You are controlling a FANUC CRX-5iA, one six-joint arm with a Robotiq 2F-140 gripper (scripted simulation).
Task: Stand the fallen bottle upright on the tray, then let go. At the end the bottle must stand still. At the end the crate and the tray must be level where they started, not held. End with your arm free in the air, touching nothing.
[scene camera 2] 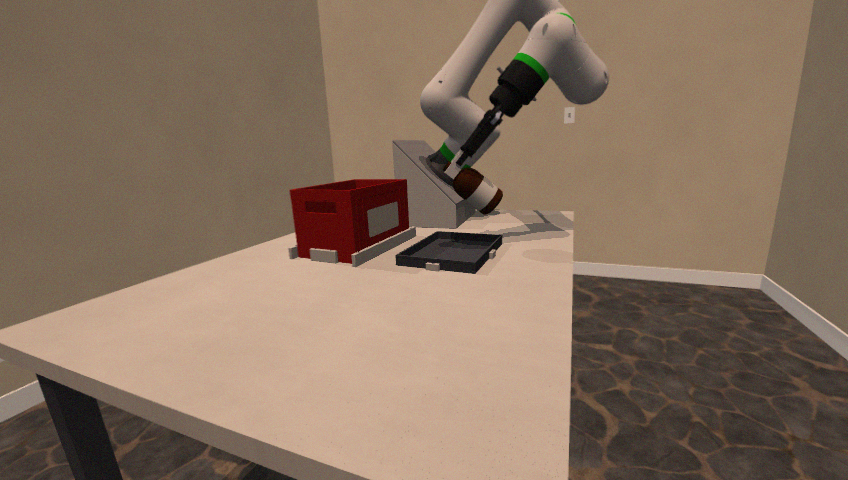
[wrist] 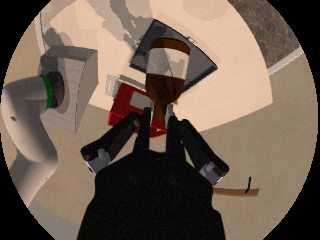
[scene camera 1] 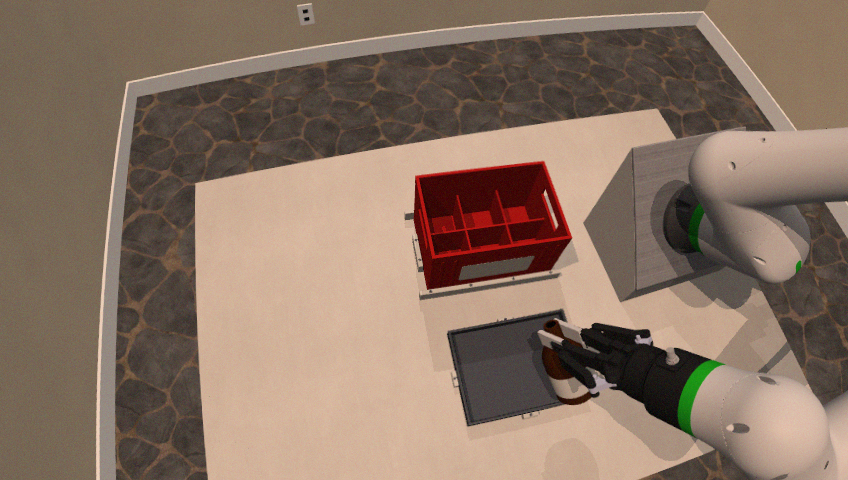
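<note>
I see my gripper (scene camera 1: pixel 548 331), brown bottle (scene camera 1: pixel 569 391), red crate (scene camera 1: pixel 490 248), dark grey tray (scene camera 1: pixel 499 367). Also brown bottle (scene camera 2: pixel 473 187), red crate (scene camera 2: pixel 365 216), dark grey tray (scene camera 2: pixel 459 252). Again brown bottle (wrist: pixel 168 60), red crate (wrist: pixel 128 99), dark grey tray (wrist: pixel 199 67).
</note>
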